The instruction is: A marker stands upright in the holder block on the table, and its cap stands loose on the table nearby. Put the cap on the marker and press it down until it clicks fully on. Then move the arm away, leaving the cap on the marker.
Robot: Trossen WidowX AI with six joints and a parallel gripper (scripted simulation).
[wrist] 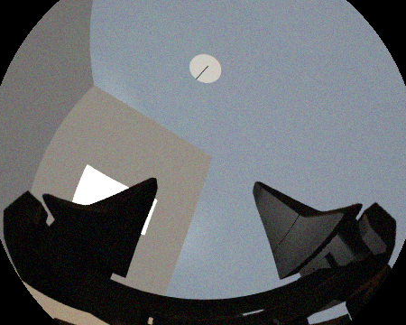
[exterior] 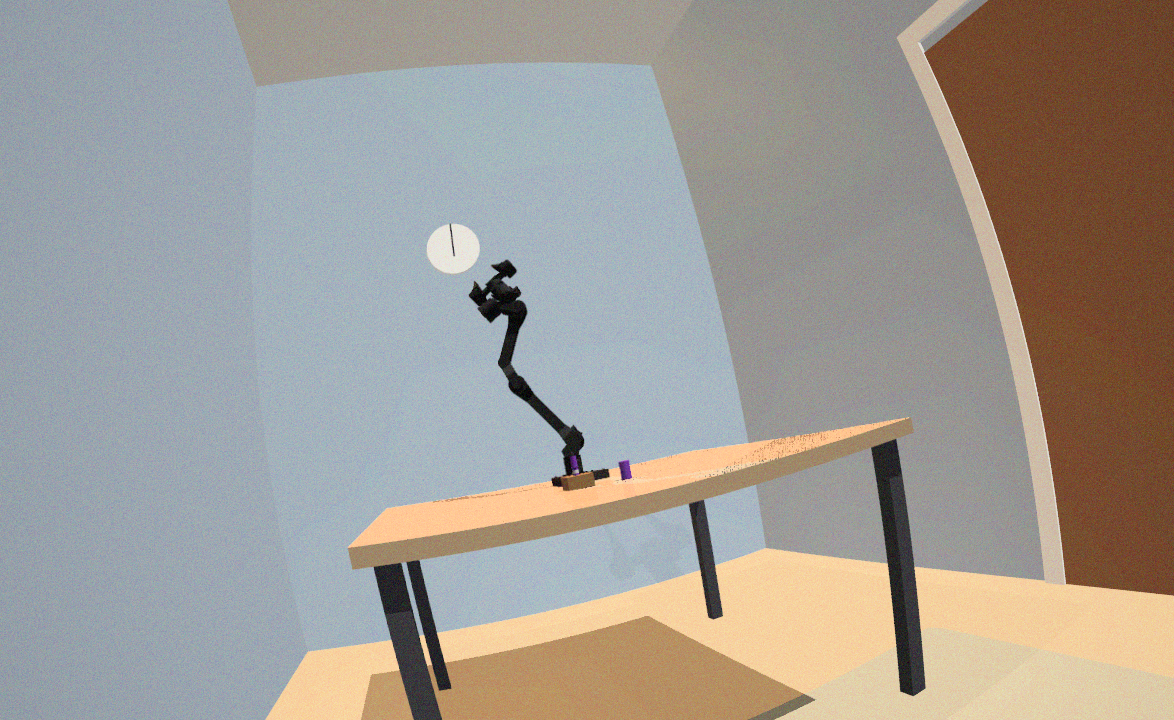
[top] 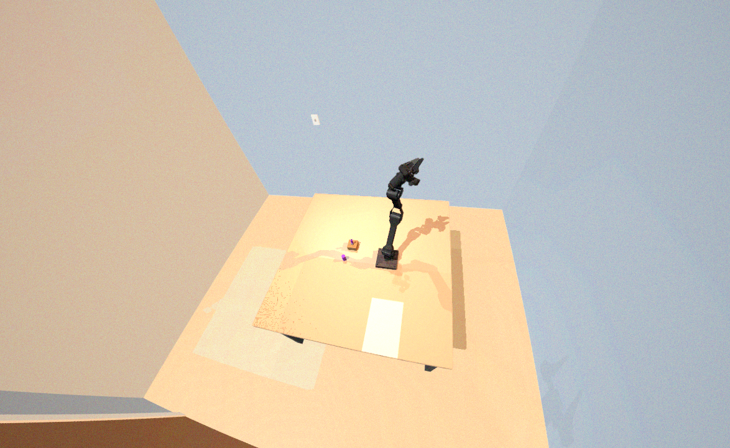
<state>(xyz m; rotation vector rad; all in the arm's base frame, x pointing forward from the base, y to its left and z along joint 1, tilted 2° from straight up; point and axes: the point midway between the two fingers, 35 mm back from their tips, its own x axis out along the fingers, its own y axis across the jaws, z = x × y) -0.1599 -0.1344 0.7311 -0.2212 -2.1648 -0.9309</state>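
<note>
The purple cap is 54 cm ahead of my gripper tip, 11 cm to the left of it and 76 cm below it. Round my gripper tip: holder block: 48 cm ahead, 1 cm to the right, 76 cm below; marker: 48 cm ahead, 1 cm to the right, 71 cm below.
</note>
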